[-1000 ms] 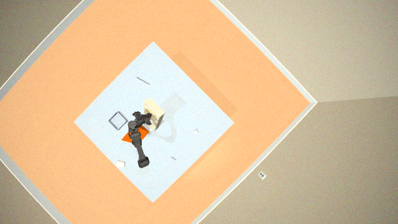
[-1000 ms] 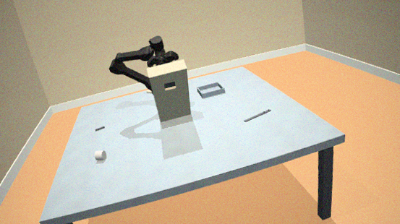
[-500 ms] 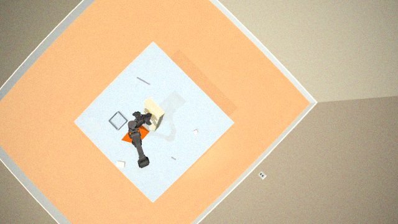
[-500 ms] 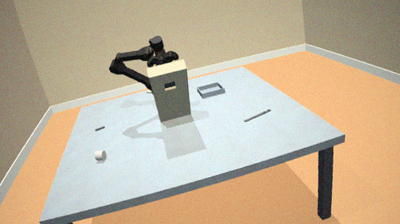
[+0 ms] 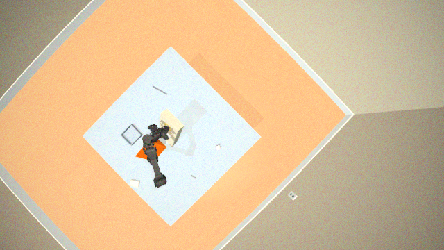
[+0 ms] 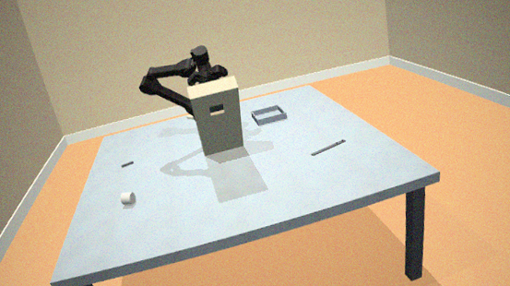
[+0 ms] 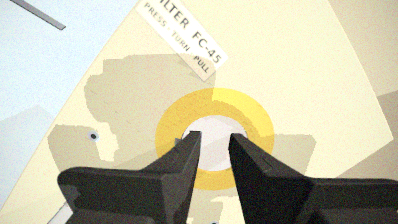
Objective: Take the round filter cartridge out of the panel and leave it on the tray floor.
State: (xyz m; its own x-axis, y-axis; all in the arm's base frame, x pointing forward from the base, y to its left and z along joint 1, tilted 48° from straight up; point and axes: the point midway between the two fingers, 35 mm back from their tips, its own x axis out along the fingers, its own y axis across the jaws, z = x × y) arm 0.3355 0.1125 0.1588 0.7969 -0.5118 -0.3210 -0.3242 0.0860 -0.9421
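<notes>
The tray lies 37 cm behind my gripper tip, 33 cm to the left of it and 27 cm below it. From my gripper tip the other things lie so: short dark strip 42 cm to the right, 33 cm behind, 27 cm below; then round white filter cartridge 1 cm below, 1 cm ahead.
</notes>
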